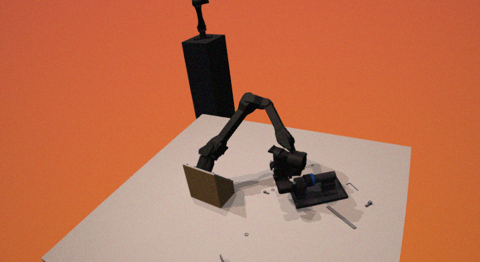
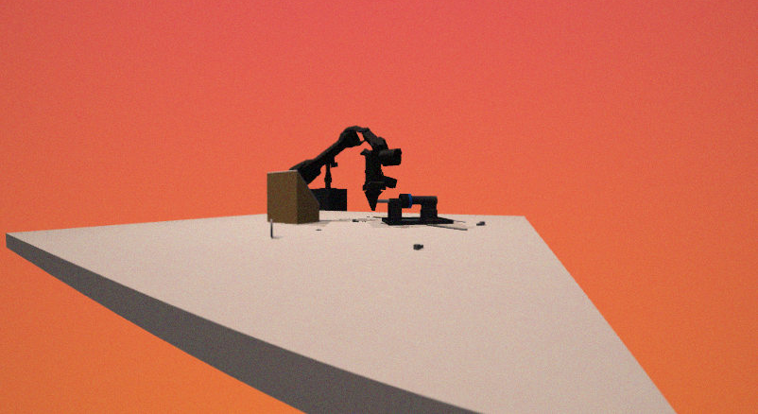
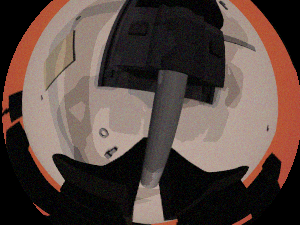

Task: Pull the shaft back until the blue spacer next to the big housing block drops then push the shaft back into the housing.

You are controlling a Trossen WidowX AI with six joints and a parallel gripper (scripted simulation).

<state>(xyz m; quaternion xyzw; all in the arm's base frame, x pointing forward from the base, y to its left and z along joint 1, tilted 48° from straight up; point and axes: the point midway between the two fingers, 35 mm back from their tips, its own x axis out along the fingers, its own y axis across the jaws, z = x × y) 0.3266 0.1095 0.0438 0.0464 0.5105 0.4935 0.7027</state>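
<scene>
Now: the grey shaft 50 mm ahead of my gripper tip, 40 mm to the left of it and 30 mm above it. Also, from my gripper tip: grey bar: 260 mm ahead, 40 mm below; then hex key: 240 mm ahead, 200 mm to the left, 40 mm below; then blue spacer: 100 mm ahead, 80 mm to the left, 30 mm above.
</scene>
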